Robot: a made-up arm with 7 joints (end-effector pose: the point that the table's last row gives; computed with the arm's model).
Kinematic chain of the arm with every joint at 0, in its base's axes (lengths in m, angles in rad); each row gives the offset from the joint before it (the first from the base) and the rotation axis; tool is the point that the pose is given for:
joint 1: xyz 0 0 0.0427 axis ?
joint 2: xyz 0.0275 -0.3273 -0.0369 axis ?
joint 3: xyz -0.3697 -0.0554 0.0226 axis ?
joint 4: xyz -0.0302 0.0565 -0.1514 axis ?
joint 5: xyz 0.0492 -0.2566 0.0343 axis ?
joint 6: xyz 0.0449 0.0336 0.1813 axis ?
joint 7: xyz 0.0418 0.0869 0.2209 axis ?
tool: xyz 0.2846 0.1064 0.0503
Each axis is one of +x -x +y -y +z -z.
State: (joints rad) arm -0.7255 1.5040 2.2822 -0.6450 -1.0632 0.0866 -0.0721
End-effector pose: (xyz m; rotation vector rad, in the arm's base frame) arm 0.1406 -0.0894 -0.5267 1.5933 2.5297 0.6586
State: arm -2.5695 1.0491 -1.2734 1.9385 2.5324 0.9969 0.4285
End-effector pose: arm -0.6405 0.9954 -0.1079 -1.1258 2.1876 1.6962
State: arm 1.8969 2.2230 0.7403 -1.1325 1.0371 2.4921 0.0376
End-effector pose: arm 0.8635 0.3831 0.1257 -1.4387 1.0247 -0.2353
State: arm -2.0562 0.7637 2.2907 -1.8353 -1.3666 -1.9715 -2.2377
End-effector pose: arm -0.1754 0.6389 -0.9539 -1.6077 -1.5012 1.6604
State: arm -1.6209 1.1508 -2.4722 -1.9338 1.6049 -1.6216 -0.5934
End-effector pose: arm -0.9622 0.2663 -0.5181 -0.4954 0.9575 2.6691
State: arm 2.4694 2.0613 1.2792 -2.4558 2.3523 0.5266 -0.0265
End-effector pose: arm 0.2018 1.0981 0.1289 -0.9231 -2.3701 -0.1691
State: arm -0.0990 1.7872 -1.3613 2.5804 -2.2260 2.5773 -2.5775
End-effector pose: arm 0.1027 -1.2144 0.0884 2.3354 -1.6090 -0.1292
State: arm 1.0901 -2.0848 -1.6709 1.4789 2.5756 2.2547 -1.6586
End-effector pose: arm 0.8952 -0.2981 -0.4183 0.8538 0.7445 -0.6928
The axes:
joint 1: -x
joint 2: +z
joint 3: -x
joint 4: +y
joint 5: +x
joint 6: -z
joint 7: +y

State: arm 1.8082 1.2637 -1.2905 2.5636 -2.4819 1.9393 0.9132
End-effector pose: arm -0.3778 0.2224 0.7673 -1.2573 1.9233 1.1849
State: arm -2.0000 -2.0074 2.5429 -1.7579 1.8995 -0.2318 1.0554
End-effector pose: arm 0.6439 -0.2265 0.0896 1.9786 1.0319 2.1560
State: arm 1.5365 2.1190 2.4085 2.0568 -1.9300 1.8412 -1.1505
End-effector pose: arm 0.8806 -0.1082 0.5422 0.0583 0.5226 -0.8546
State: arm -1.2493 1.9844 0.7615 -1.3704 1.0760 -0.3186 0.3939
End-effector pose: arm 0.4540 -0.7244 -0.7827 -0.2293 2.0085 -1.8557
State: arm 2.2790 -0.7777 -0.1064 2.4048 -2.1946 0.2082 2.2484
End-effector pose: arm -0.5912 0.0457 0.1425 0.3019 -0.8891 1.3219
